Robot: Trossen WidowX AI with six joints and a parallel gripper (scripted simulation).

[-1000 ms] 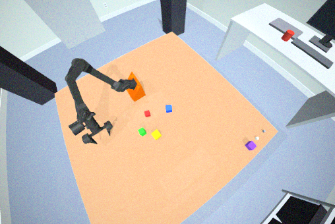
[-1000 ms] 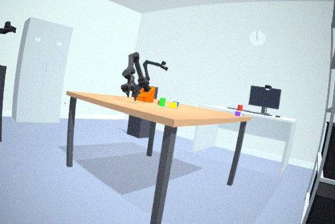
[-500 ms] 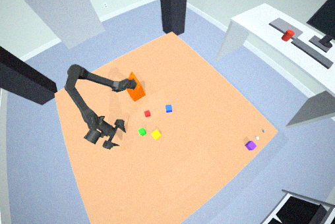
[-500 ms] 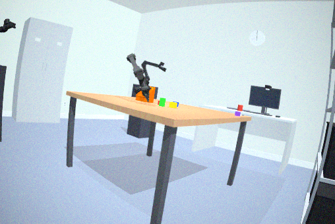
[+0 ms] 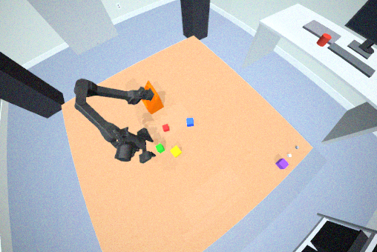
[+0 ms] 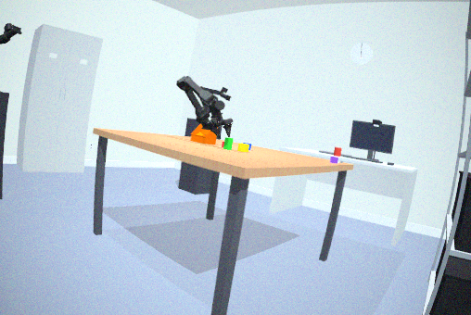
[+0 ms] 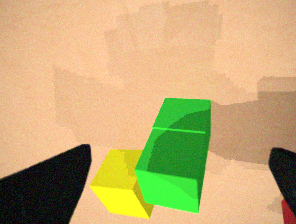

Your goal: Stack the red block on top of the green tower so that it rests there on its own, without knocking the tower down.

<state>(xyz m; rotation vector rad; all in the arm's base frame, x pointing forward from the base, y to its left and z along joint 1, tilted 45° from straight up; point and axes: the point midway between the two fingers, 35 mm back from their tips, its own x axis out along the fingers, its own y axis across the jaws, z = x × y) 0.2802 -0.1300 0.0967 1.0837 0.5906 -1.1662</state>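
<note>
Right now my gripper tip is 8 cm past the red block, 12 cm to the right of it and 5 cm above it. Round my gripper tip: purple block 49 cm ahead, 54 cm to the left, 4 cm below; then yellow block 8 cm ahead, 9 cm to the left, 4 cm below; then blue block 2 cm behind, 26 cm to the left, 4 cm below.
</note>
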